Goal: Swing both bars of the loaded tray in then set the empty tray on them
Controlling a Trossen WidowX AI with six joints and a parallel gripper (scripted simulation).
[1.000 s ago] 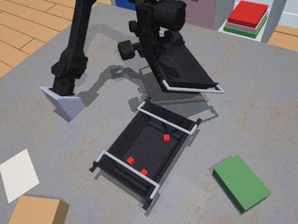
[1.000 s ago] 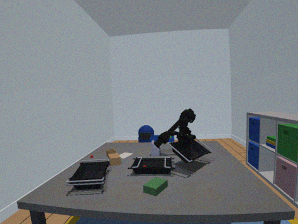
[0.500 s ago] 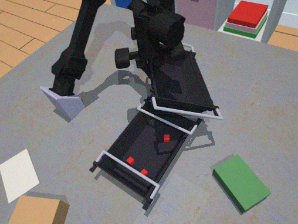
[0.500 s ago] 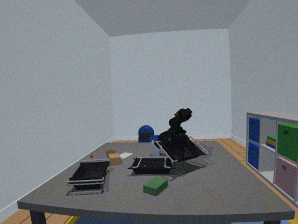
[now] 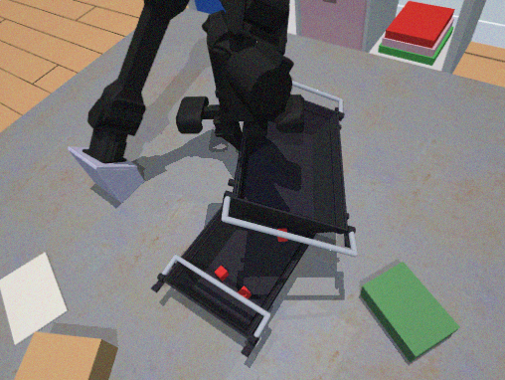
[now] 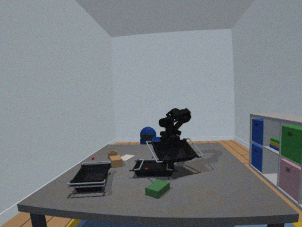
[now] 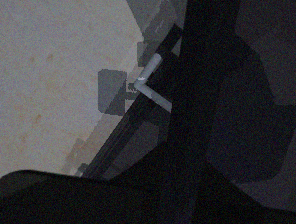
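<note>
Right now my gripper tip is 70 mm short of the black plastic tray and 40 mm to the right of it. From my gripper tip the other things lie so: green block: 320 mm ahead, 140 mm below, 70 mm to the right; then white sheet: 370 mm to the right, 280 mm behind, 160 mm below; then tan box: 410 mm to the right, 130 mm below, 100 mm behind.
</note>
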